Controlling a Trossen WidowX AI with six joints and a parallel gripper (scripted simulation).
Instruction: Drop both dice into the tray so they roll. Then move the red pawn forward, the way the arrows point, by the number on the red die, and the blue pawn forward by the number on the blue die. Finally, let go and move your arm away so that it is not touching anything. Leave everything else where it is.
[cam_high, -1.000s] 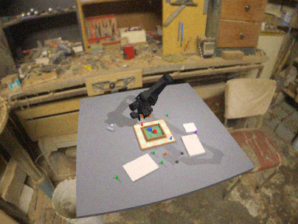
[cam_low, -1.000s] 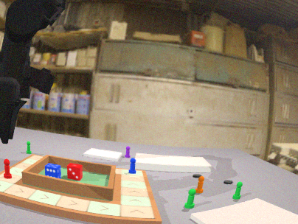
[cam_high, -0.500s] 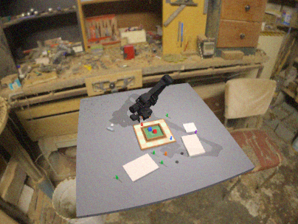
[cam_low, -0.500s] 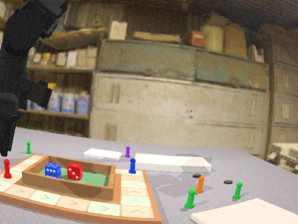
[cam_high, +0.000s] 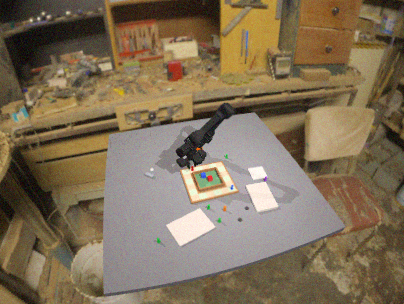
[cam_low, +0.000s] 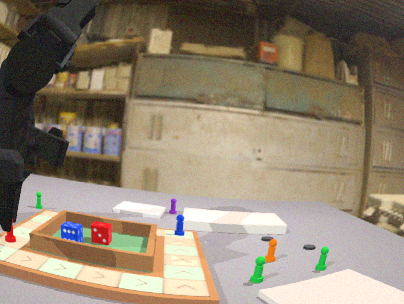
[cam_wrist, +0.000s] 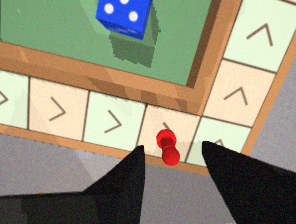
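My gripper tip is now 1 cm above the red pawn. Also, from my gripper tip: purple pawn 25 cm ahead, 39 cm to the left, 2 cm below; blue pawn 24 cm ahead, 16 cm to the left, 1 cm below; orange pawn 36 cm ahead, 6 cm to the left, 2 cm below.
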